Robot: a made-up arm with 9 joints.
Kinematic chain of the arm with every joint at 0, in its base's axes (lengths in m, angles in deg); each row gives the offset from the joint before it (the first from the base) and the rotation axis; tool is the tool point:
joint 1: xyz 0 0 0.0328 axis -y
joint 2: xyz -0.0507 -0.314 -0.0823 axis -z
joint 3: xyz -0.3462 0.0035 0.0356 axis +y
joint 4: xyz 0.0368 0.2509 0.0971 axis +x
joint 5: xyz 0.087 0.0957 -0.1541 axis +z
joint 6: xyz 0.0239 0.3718 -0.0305 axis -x
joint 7: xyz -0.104 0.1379 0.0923 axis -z
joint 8: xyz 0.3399 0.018 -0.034 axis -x
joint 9: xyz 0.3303 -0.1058 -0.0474 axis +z
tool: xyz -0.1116 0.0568 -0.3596
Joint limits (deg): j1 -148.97..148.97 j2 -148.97..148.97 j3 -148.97..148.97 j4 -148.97..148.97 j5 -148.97..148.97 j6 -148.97..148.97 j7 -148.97..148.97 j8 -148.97..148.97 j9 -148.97..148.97
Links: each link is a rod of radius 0.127 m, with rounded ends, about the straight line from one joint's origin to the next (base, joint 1, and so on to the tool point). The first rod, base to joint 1, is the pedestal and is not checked.
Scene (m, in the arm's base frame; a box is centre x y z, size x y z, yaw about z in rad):
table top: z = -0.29
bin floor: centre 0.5 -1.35 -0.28 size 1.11 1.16 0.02 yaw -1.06
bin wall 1: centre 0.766 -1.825 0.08 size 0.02 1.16 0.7 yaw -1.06
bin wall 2: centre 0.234 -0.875 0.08 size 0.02 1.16 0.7 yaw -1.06
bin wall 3: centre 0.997 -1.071 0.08 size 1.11 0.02 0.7 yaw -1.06
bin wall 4: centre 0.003 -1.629 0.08 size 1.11 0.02 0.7 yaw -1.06
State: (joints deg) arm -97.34 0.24 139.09 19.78 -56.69 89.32 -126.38 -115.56 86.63
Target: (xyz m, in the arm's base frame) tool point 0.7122 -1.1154 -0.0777
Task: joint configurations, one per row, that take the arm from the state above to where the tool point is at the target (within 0.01 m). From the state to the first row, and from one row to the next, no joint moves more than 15 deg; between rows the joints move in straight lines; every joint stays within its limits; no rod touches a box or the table.
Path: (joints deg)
1: -99.19 -8.12 135.35 7.50 -55.35 91.36 -116.87 -112.62 87.54
2: -101.04 -16.47 131.61 -4.78 -54.01 93.39 -107.35 -109.68 88.45
3: -102.89 -24.83 127.87 -17.06 -52.66 95.43 -97.84 -106.73 89.36
4: -104.74 -33.19 124.14 -29.34 -51.32 97.47 -88.32 -103.79 90.26
5: -106.59 -41.54 120.40 -41.62 -49.98 99.51 -78.81 -100.85 91.17
6: -116.62 -48.14 127.80 -46.21 -46.70 102.95 -79.01 -99.48 92.35
7: -126.65 -54.74 135.21 -50.80 -43.43 106.40 -79.21 -98.11 93.53

